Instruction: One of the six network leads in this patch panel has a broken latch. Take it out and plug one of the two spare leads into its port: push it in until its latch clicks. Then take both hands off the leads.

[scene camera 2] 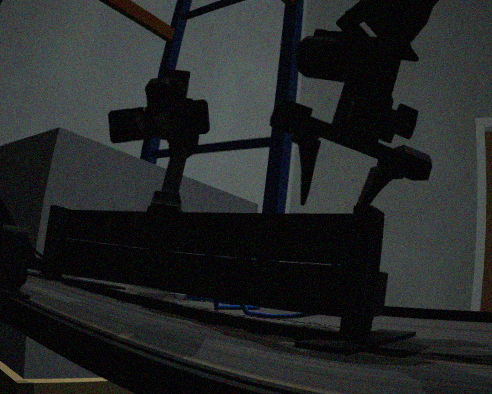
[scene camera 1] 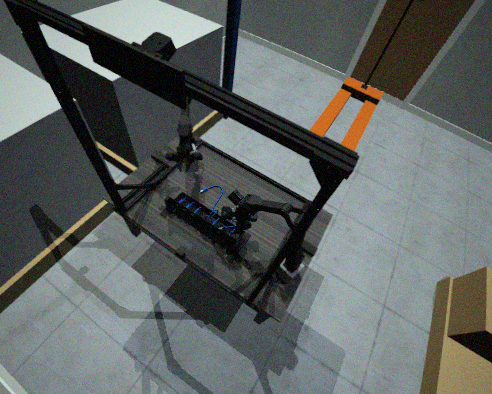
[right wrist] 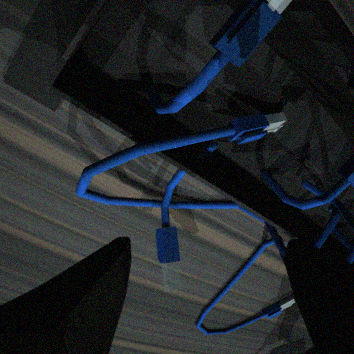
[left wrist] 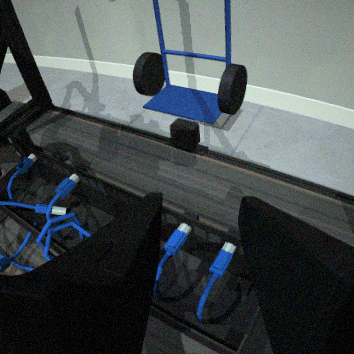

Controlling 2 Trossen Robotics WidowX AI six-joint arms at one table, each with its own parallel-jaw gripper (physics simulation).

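Frame: origin at the left arm's base, x ahead, y left, z up, level; metres.
Where they show: left gripper, fingertip midpoint: (scene camera 2: 145, 124) (scene camera 1: 183, 172) (left wrist: 200, 206); right gripper, fingertip midpoint: (scene camera 1: 234, 218) (right wrist: 209, 250); right arm's base, origin of the base link: (scene camera 1: 291, 265).
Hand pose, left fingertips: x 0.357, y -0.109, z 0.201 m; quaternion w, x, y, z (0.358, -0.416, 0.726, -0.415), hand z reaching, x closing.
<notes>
Each offset is from my left fingertips to the top centre of the thing. "spot": to the spot under its first point.
The black patch panel @[0.205 m ahead, 0.038 m left, 0.189 m down] (scene camera 1: 200, 215) (scene camera 2: 215, 240) stands on the table. Blue leads with clear tips, such as one lead @[0.104 m ahead, 0.019 m right, 0.175 m down] (left wrist: 176, 240) and its neighbour @[0.060 m ahead, 0.049 m right, 0.175 m down] (left wrist: 223, 260), stand in a row along it. In the right wrist view, a seated lead @[0.337 m ahead, 0.146 m left, 0.176 m down] (right wrist: 250, 30) is at the top, and a looped lead @[spot: 0.267 m ahead, 0.140 m left, 0.223 m down] (right wrist: 257, 127) slants over the panel. One loose lead @[spot: 0.199 m ahead, 0.220 m left, 0.224 m down] (right wrist: 167, 245) lies below the panel, another @[spot: 0.037 m back, 0.131 m left, 0.261 m down] (right wrist: 272, 311) near the right-hand finger. Broken latch cannot be told. My left gripper (scene camera 1: 189, 152) (left wrist: 200, 206) is open, beyond the panel. My right gripper (scene camera 2: 331, 204) (right wrist: 209, 250) is open and empty near the leads.
A black frame (scene camera 1: 250, 117) spans above the table. A black block (left wrist: 184, 134) sits at the table edge. On the floor are a blue hand truck (left wrist: 185, 102), an orange forked cart (scene camera 1: 330, 121) and a cardboard box (scene camera 1: 470, 315). Loose cable crosses near the panel.
</notes>
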